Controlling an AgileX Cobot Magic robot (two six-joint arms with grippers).
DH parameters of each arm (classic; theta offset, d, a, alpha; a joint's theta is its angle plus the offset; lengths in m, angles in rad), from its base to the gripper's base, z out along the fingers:
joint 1: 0 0.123 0 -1.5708
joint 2: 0.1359 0 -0.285 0
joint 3: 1.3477 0 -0.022 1.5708
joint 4: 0 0.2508 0 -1.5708
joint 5: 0 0 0.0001 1.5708
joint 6: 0 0.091 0 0
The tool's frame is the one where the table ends.
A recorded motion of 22 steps. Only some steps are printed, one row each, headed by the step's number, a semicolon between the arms.
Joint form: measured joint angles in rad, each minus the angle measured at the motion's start. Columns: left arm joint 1, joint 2, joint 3, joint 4, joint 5, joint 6; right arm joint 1, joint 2, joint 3, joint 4, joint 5, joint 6.
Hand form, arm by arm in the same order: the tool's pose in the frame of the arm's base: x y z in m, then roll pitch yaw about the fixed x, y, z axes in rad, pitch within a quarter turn. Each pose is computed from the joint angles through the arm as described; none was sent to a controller.
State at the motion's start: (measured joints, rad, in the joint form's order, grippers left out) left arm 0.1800 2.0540 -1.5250 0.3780 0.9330 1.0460; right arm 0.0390 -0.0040 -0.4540 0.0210 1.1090 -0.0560
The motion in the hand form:
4: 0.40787 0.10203 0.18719 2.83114 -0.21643 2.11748; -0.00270 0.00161 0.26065 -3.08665 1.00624 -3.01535
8: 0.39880 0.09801 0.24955 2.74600 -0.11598 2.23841; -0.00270 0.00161 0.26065 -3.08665 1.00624 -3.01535
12: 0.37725 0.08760 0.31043 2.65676 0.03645 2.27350; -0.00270 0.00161 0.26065 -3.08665 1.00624 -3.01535
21: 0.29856 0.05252 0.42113 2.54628 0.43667 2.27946; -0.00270 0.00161 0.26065 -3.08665 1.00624 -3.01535
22: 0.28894 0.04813 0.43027 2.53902 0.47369 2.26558; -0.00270 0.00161 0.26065 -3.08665 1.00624 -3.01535
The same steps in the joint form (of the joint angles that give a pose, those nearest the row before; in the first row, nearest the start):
4: 0.0000 -0.0090 -0.0020 0.0000 0.0180 0.0000; 0.0000 0.0000 0.0000 0.0000 0.0000 0.0000
8: 0.0000 -0.1250 -0.0660 -0.0530 0.1040 -0.0660; 0.0000 0.0000 0.0000 0.0000 0.0000 0.0000
12: 0.0000 -0.2720 -0.0820 -0.1400 0.1190 -0.0800; 0.0000 0.0000 0.0000 0.0000 0.0000 0.0000
21: 0.0000 -0.6020 -0.0820 -0.4000 0.1580 -0.1370; 0.0000 0.0000 0.0000 0.0000 0.0000 0.0000
22: 0.0000 -0.6340 -0.0820 -0.4320 0.1660 -0.1340; 0.0000 0.0000 0.0000 0.0000 0.0000 0.0000

